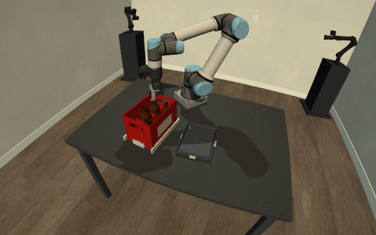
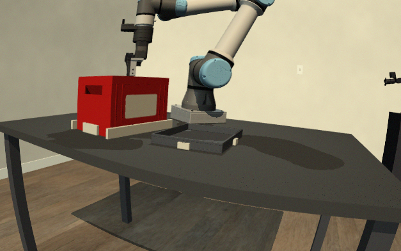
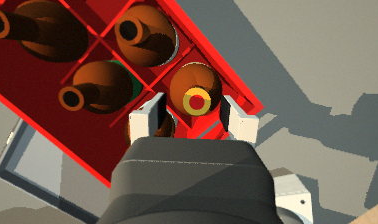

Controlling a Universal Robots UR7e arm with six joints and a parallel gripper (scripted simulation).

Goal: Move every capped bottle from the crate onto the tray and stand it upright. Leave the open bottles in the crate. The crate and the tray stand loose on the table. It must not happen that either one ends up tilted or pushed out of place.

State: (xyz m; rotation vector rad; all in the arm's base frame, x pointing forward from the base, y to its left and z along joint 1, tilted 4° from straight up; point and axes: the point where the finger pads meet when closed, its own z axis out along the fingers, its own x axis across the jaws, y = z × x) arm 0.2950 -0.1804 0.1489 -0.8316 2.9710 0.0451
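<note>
My gripper is now 110 mm above the brown capped bottle. Also, from my hand: dark tray (110 mm ahead, 310 mm to the left, 190 mm below); then red crate (100 mm ahead, 20 mm to the left, 110 mm below).
</note>
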